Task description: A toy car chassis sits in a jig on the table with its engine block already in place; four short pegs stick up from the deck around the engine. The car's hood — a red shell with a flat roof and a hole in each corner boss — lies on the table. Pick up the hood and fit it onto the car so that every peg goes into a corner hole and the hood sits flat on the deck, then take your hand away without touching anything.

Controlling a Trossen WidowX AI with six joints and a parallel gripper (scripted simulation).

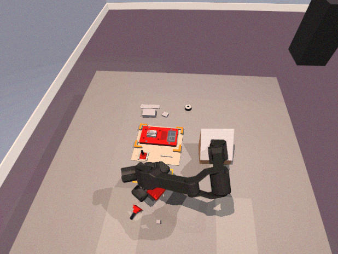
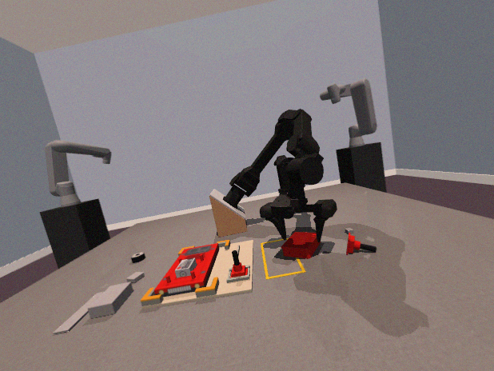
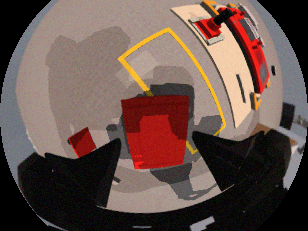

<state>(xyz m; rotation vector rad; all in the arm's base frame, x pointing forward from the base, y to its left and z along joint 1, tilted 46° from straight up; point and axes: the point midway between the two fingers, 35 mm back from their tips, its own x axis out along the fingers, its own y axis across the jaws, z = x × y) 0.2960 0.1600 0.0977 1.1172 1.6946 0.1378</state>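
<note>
The hood is 10 mm below my gripper tip. From my gripper tip the other things lie so: grey engine block 290 mm to the right, 40 mm ahead.
</note>
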